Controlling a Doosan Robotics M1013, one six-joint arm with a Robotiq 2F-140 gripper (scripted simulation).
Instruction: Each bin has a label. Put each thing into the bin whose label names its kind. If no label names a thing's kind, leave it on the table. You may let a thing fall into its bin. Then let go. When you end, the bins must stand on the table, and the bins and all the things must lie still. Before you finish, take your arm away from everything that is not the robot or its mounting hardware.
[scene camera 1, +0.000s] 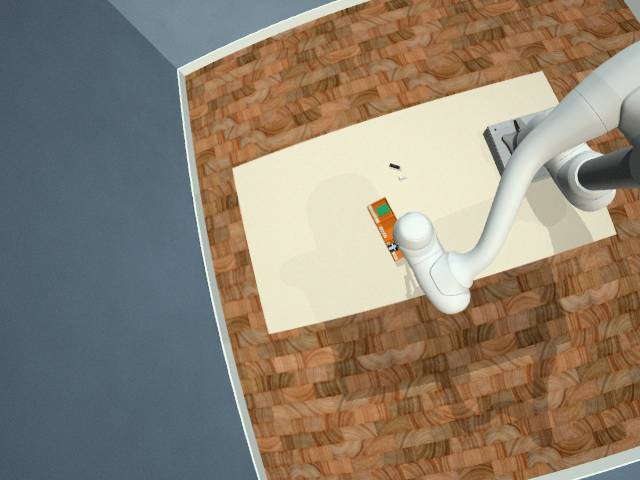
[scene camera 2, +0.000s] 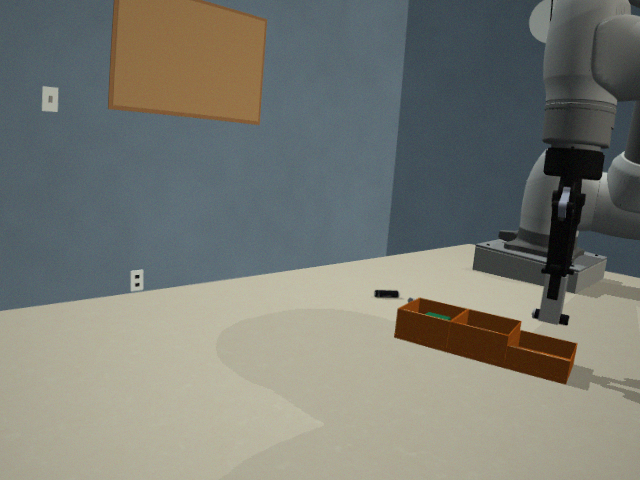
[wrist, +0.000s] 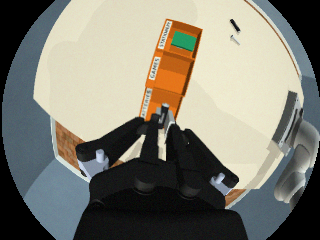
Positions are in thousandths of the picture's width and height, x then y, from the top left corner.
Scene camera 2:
my gripper: 859, 668
joined orange bins: 784, 726
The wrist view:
my gripper: 508, 481
joined orange bins: 548, 290
